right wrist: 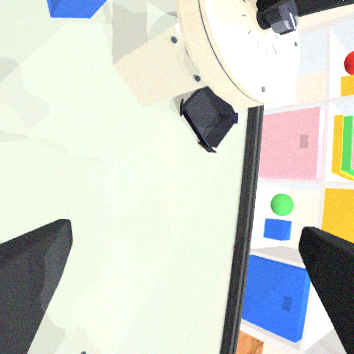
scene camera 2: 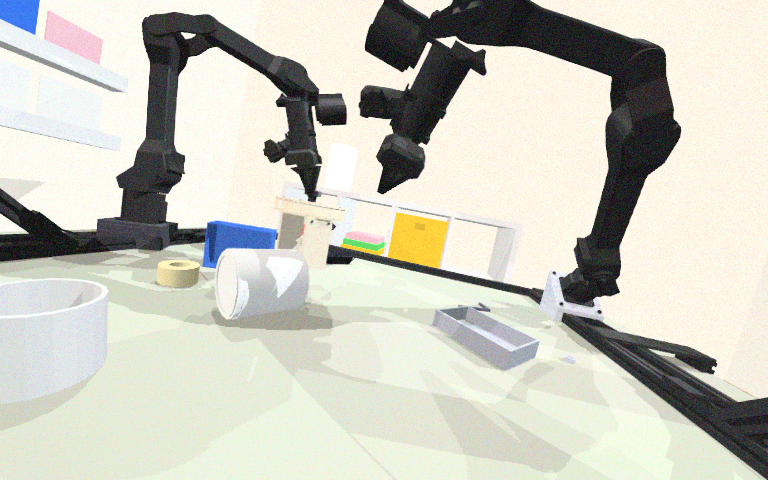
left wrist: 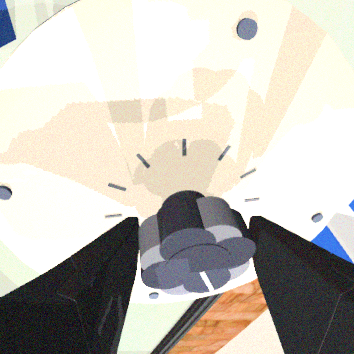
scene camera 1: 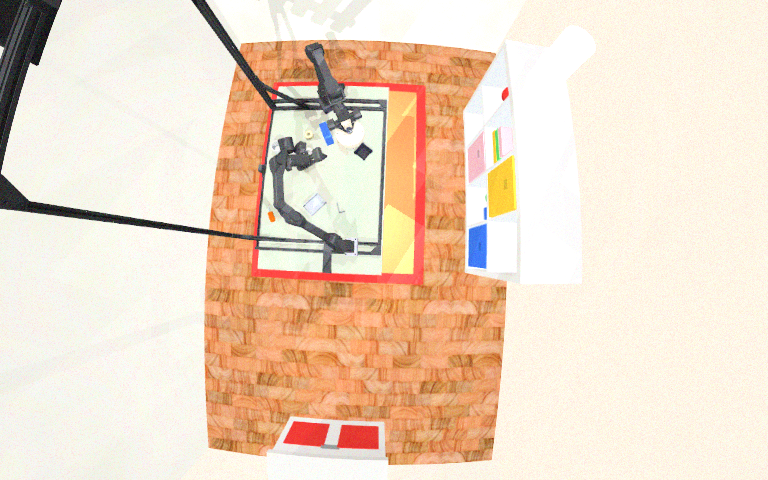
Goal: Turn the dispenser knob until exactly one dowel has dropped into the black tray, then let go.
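Where they show: left gripper, fingertip midpoint: (right wrist: 273, 11) (scene camera 2: 311, 196) (left wrist: 193, 226) (scene camera 1: 349, 130); right gripper, fingertip midpoint: (right wrist: 188, 234) (scene camera 2: 384, 179); left arm's base, link origin: (scene camera 2: 142, 220) (scene camera 1: 327, 100); right arm's base, link origin: (scene camera 2: 575, 291) (scene camera 1: 350, 246).
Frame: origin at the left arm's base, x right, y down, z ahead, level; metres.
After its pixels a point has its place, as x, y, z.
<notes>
The cream dispenser (scene camera 1: 352, 141) {0.032, -0.098, 0.385} (scene camera 2: 316, 243) (left wrist: 165, 60) {0.008, -0.098, 0.270} (right wrist: 220, 55) {0.094, -0.097, 0.351} stands upright with its round top facing up. Its dark lobed knob (left wrist: 195, 250) {0.015, -0.127, 0.320} (right wrist: 280, 17) {0.034, -0.126, 0.336} has a white line on top and small tick marks around it. My left gripper (scene camera 2: 311, 195) {0.014, -0.112, 0.326} (left wrist: 193, 226) {0.014, -0.112, 0.326} is shut on the knob from above, one finger on each side. The black tray (scene camera 1: 363, 151) {-0.017, 0.045, 0.405} (scene camera 2: 339, 260) {0.025, 0.035, 0.419} (right wrist: 207, 120) {-0.018, 0.045, 0.426} sits at the dispenser's foot; its inside looks dark in the right wrist view, and I make out no dowel there. My right gripper (scene camera 2: 382, 189) {0.229, -0.163, 0.414} (right wrist: 188, 234) {0.229, -0.163, 0.414} is open and empty, high above the table.
A blue box (scene camera 1: 326, 134) {0.125, -0.034, 0.227} (scene camera 2: 243, 243) {0.098, 0.004, 0.200} stands beside the dispenser. A yellowish ring (scene camera 1: 308, 134) {0.213, 0.036, 0.119} (scene camera 2: 178, 275) {0.237, 0.030, 0.133}, a lying white cylinder (scene camera 2: 266, 283) {0.350, -0.005, 0.245}, a grey open box (scene camera 1: 314, 204) {0.406, 0.044, 0.530} (scene camera 2: 492, 336) {0.400, 0.044, 0.559} and a white round container (scene camera 2: 50, 345) {0.442, 0.013, 0.120} are on the table. Shelves (scene camera 1: 546, 169) stand beyond it.
</notes>
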